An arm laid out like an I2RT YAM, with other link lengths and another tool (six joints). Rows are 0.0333 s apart.
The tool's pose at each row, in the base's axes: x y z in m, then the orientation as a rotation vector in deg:
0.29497, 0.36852, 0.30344, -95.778, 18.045, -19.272
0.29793, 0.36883, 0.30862, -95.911, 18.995, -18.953
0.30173, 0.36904, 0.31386, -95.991, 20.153, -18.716
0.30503, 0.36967, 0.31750, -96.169, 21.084, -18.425
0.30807, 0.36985, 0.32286, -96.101, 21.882, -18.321
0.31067, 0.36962, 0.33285, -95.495, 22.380, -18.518
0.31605, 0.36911, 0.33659, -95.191, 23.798, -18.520
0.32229, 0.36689, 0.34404, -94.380, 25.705, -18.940
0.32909, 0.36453, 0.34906, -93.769, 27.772, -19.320
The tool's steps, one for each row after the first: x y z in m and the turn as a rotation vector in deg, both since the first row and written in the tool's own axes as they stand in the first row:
0.00279, -0.00521, 0.00084, -0.339, 0.336, 0.758
0.00640, -0.01049, 0.00192, -0.672, 0.851, 1.609
0.00932, -0.01422, 0.00337, -1.058, 1.192, 2.325
0.01224, -0.01959, 0.00410, -1.171, 1.594, 2.900
0.01510, -0.02951, 0.00374, -0.688, 2.051, 3.223
0.02038, -0.03322, 0.00496, -0.715, 2.901, 4.171
0.02727, -0.04041, 0.00453, -0.359, 4.348, 5.285
0.03464, -0.04518, 0.00448, -0.255, 5.854, 6.476

